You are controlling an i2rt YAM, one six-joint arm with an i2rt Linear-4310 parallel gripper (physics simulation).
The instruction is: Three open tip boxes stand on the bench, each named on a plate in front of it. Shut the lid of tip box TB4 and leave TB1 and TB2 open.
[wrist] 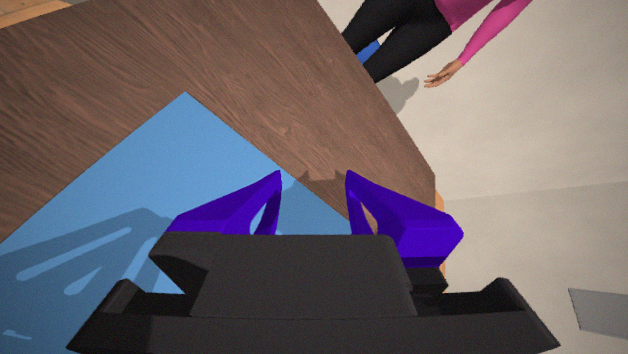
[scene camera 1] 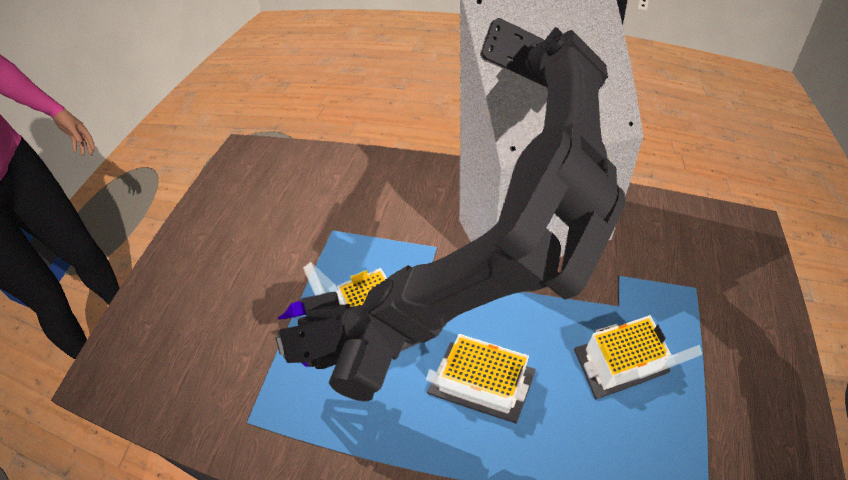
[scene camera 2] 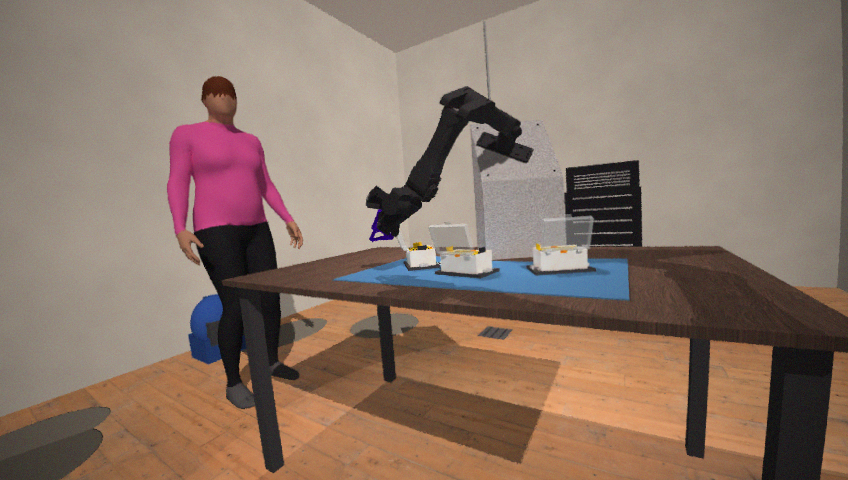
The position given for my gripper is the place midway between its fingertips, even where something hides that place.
Observation:
In view: my gripper (scene camera 1: 284, 333) and a blue mat (scene camera 1: 663, 421).
My gripper is seen too in the wrist view (wrist: 313, 177). The blue mat also shows in the wrist view (wrist: 98, 230) and in scene camera 2 (scene camera 2: 610, 281).

